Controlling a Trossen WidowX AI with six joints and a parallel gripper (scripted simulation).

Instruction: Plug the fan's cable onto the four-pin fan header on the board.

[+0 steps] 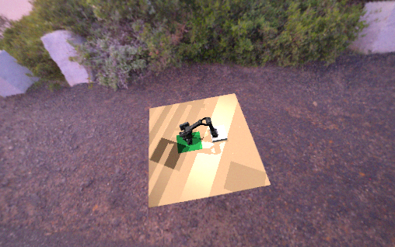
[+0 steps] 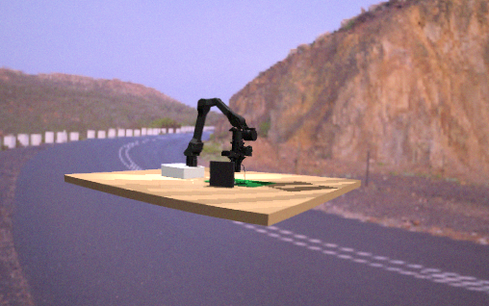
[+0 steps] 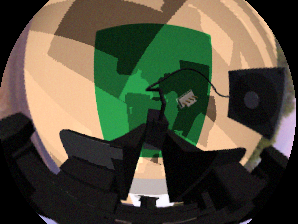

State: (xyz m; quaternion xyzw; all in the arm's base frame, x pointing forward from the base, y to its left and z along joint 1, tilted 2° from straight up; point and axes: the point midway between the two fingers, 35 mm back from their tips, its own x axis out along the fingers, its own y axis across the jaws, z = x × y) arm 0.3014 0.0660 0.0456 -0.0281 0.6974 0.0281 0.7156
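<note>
The green board is 8 cm below my gripper tip and 3 cm ahead of it. Round my gripper tip: dark fan plug: 1 cm ahead, 1 cm above; black fan: 18 cm to the right, 9 cm ahead, 1 cm below.
</note>
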